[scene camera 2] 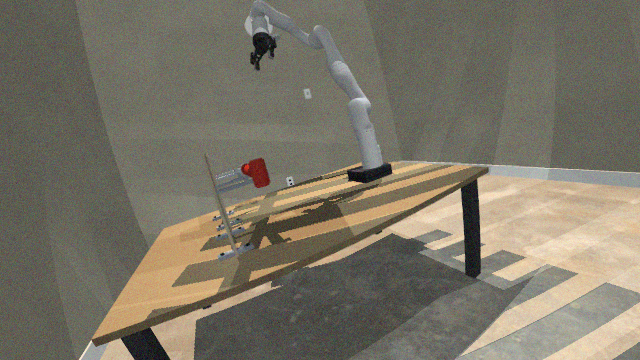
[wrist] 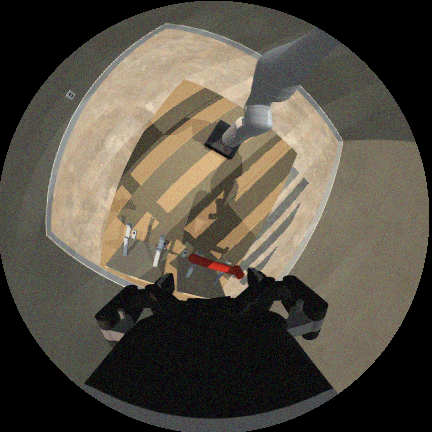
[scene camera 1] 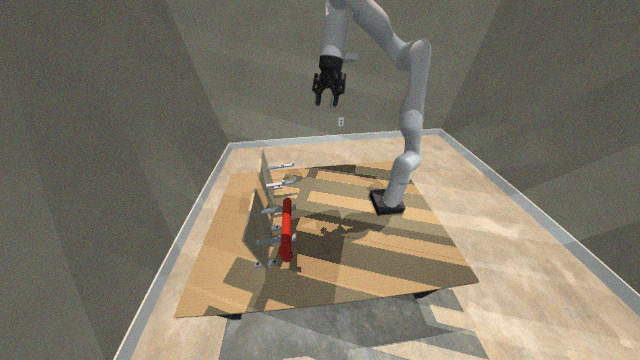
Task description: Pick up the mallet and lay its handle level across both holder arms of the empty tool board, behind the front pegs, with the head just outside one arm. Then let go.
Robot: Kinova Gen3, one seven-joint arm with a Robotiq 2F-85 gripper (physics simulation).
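The red mallet (scene camera 1: 287, 225) (scene camera 2: 259, 172) (wrist: 215, 265) lies across the two arms of the nearer tool board (scene camera 1: 256, 227) (scene camera 2: 224, 217) (wrist: 200, 286), its head beyond the arm nearest scene camera 1. The empty tool board (scene camera 1: 266, 175) stands farther back. Its two grey holder arms, one (scene camera 1: 281, 165) (wrist: 127, 240) farther and one (scene camera 1: 281, 184) (wrist: 159, 252) nearer the mallet, carry nothing. In scene camera 2 this board is mostly hidden. My gripper (scene camera 1: 326, 105) (scene camera 2: 265, 62) (wrist: 209, 279) is open and empty, pointing down, high above the boards and apart from the mallet.
Both boards stand upright on the wooden table (scene camera 1: 400, 280) (scene camera 2: 135, 285) (wrist: 175, 197) on small grey feet. The arm's black base (scene camera 1: 386, 202) (scene camera 2: 370, 172) (wrist: 221, 140) is on the table across from the boards. Long shadows cross the table top.
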